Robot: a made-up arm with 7 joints.
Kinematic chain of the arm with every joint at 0, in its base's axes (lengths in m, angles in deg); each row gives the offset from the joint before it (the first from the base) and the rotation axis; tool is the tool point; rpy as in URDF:
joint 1: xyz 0 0 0.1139 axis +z
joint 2: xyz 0 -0.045 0.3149 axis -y
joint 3: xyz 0 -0.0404 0.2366 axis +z
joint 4: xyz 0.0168 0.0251 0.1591 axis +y
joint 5: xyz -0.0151 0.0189 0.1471 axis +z
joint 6: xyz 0 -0.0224 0.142 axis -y
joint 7: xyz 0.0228 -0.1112 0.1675 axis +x
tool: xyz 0 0 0 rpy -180 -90 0
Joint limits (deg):
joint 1: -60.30..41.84
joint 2: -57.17..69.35
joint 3: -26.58..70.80
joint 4: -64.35..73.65
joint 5: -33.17..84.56
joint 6: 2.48..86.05
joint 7: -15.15..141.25
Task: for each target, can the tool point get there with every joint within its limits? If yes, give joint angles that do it. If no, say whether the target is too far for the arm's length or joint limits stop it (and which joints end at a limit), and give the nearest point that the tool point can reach.
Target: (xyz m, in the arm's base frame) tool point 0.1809 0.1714 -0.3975
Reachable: no: joint limits stop it (at a limit: joint 1, joint 2, joint 4, joint 5, joint 6) | nearest point 0.4746 0.3834 0.2405 | short by 0.734 m
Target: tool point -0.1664 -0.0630 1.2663
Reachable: yes | joints -46.19 -0.57 -3.70 2.12 -4.27 36.40 76.86
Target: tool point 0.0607 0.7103 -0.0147
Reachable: no: joint limits stop it (at a limit: joint 1, joint 2, joint 3, joint 4, joint 5) | nearest point -0.1747 0.5126 0.2047 | short by 0.378 m
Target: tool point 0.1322 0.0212 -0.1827
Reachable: no: joint limits stop it (at a limit: joint 1, joint 2, joint 4, joint 5, joint 6) | nearest point -0.1737 0.3996 0.2188 | short by 0.631 m
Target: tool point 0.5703 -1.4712 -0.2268
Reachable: no: too far | nearest point 0.2682 -0.6919 0.3574 | short by 1.020 m
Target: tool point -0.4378 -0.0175 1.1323
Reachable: yes | joints -6.64 51.13 21.35 27.98 38.51 20.79 87.73
